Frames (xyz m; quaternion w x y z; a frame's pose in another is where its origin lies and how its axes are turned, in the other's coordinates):
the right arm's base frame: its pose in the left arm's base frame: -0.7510 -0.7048 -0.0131 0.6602 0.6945 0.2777 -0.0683
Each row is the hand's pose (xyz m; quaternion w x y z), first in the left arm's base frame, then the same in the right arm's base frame.
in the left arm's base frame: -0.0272 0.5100 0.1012 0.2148 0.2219 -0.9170 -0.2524
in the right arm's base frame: 0.9117 0.4765 -0.9770 0.0585 0.1300 -0.8252 0.5465
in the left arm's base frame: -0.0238 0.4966 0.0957 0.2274 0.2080 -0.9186 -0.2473
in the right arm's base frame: 0.9131 0.4730 -0.9626 0.0564 0.1108 -0.8272 0.5480
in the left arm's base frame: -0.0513 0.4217 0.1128 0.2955 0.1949 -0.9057 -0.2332
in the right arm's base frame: 0.8601 0.4730 -0.9006 0.0949 0.0501 -0.8287 0.5494
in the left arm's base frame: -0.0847 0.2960 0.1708 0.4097 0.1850 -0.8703 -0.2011
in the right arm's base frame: 0.7682 0.5048 -0.7965 0.1710 -0.0471 -0.8154 0.5510
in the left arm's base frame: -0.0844 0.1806 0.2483 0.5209 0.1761 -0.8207 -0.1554
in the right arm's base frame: 0.6986 0.5701 -0.6954 0.2489 -0.1463 -0.7824 0.5519
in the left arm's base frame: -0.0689 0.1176 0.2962 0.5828 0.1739 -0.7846 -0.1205
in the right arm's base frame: 0.6708 0.6179 -0.6367 0.2959 -0.2029 -0.7516 0.5535
